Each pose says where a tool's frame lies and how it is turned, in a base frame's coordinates. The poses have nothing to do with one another.
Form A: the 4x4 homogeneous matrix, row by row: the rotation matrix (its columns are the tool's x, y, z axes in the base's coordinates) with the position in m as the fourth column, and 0 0 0 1 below. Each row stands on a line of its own.
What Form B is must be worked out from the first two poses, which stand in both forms.
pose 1, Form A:
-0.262 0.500 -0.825 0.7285
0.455 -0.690 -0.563 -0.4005
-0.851 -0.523 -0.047 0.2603
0 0 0 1
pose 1, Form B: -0.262 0.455 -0.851 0.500 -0.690 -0.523 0.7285 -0.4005 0.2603
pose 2, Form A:
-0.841 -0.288 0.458 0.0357
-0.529 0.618 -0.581 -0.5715
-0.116 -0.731 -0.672 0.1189
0 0 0 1
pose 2, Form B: -0.841 -0.529 -0.116 -0.288 0.618 -0.731 0.0357 -0.5715 0.1189
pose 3, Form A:
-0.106 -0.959 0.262 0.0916
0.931 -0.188 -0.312 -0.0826
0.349 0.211 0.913 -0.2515
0 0 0 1
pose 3, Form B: -0.106 0.931 0.349 -0.959 -0.188 0.211 0.0916 -0.0826 -0.2515
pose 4, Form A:
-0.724 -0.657 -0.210 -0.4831
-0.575 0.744 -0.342 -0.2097
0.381 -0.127 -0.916 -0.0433
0 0 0 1
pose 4, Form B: -0.724 -0.575 0.381 -0.657 0.744 -0.127 -0.4831 -0.2097 -0.0433
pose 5, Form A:
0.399 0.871 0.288 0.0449
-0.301 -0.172 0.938 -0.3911
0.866 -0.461 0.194 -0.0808
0 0 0 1
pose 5, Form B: 0.399 -0.301 0.866 0.871 -0.172 -0.461 0.0449 -0.3911 -0.0808
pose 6, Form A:
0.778 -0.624 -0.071 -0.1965
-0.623 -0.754 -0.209 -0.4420
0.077 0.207 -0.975 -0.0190
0 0 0 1
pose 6, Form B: 0.778 -0.623 0.077 -0.624 -0.754 0.207 -0.1965 -0.4420 -0.0190
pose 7, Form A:
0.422 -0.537 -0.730 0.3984
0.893 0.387 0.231 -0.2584
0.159 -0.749 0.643 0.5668
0 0 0 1
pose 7, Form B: 0.422 0.893 0.159 -0.537 0.387 -0.749 0.3984 -0.2584 0.5668
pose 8, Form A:
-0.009 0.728 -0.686 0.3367
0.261 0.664 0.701 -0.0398
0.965 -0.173 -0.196 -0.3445
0 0 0 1
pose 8, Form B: -0.009 0.261 0.965 0.728 0.664 -0.173 0.3367 -0.0398 -0.3445
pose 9, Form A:
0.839 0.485 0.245 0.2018
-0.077 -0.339 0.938 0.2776
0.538 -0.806 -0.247 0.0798
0 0 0 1
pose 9, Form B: 0.839 -0.077 0.538 0.485 -0.339 -0.806 0.2018 0.2776 0.0798
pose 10, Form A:
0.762 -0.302 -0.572 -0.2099
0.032 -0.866 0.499 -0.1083
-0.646 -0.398 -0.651 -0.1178
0 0 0 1
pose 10, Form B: 0.762 0.032 -0.646 -0.302 -0.866 -0.398 -0.2099 -0.1083 -0.1178
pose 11, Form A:
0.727 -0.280 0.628 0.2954
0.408 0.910 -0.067 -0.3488
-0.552 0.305 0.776 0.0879
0 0 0 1
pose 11, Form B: 0.727 0.408 -0.552 -0.280 0.910 0.305 0.2954 -0.3488 0.0879
